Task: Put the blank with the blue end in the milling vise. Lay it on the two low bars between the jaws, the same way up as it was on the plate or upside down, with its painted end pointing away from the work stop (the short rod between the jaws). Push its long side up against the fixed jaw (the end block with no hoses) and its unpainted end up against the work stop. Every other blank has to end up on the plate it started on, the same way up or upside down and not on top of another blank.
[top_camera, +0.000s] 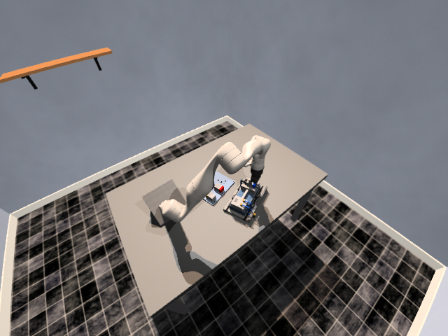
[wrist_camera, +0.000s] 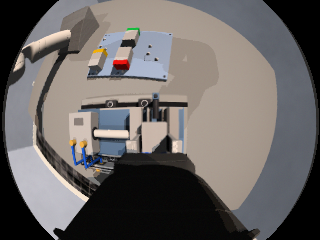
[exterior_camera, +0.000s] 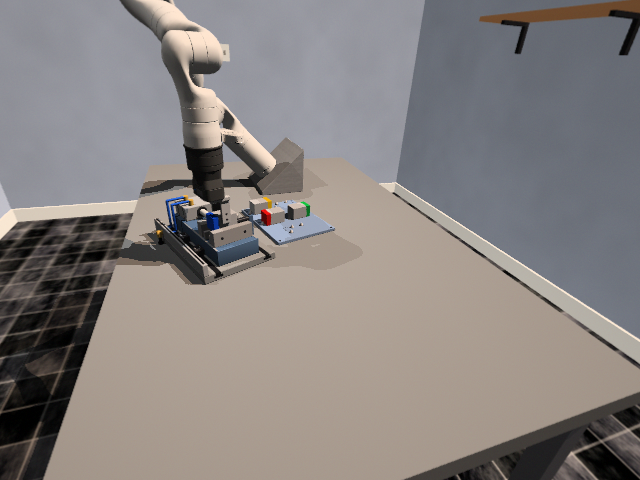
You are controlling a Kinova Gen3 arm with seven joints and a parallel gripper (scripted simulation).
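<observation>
Right now the blue-ended blank is 20 mm below my hand. Round my hand: light blue plate 190 mm behind, 180 mm to the left, 120 mm below; red-ended blank 180 mm behind, 140 mm to the left, 100 mm below; fixed jaw 40 mm below, 30 mm ahead, 20 mm to the left.
</observation>
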